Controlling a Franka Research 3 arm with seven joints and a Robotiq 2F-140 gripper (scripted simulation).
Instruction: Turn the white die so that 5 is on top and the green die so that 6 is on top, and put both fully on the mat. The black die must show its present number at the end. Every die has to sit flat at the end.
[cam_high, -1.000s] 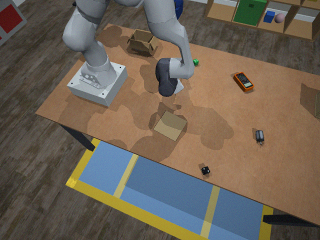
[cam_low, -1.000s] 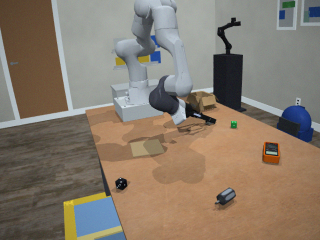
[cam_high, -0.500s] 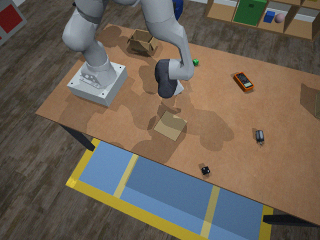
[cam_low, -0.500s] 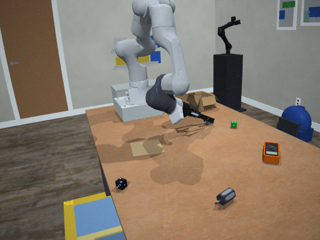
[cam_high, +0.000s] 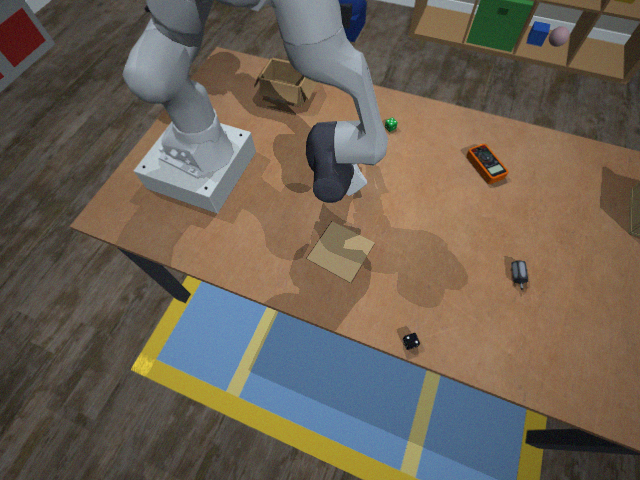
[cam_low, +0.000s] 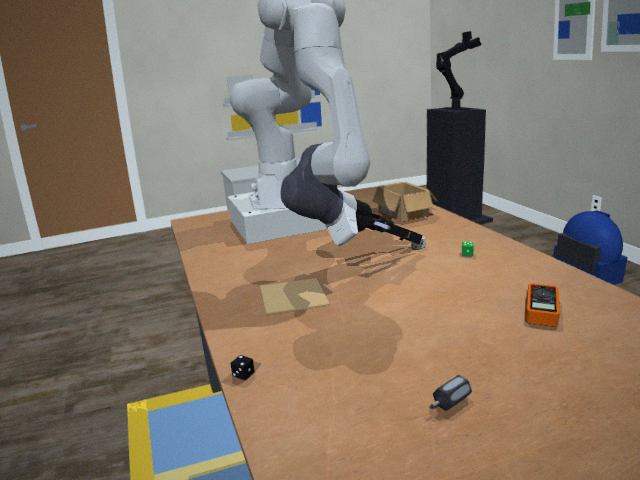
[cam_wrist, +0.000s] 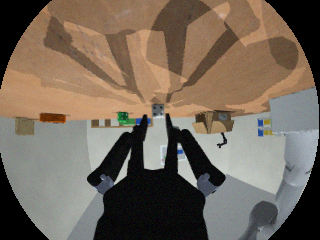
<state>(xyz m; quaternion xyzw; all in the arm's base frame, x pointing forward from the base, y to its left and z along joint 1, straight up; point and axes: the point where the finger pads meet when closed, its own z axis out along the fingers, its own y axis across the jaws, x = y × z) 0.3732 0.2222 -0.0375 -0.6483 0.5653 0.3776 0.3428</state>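
The white die lies 10 mm behind my hand, 50 mm to the left of it and 40 mm below it. The rest, counted from my hand: tan mat (90 mm ahead, 370 mm to the right, 50 mm below); green die (100 mm ahead, 130 mm to the left, 40 mm below); cardboard box (290 mm behind, 180 mm to the left, 10 mm below).
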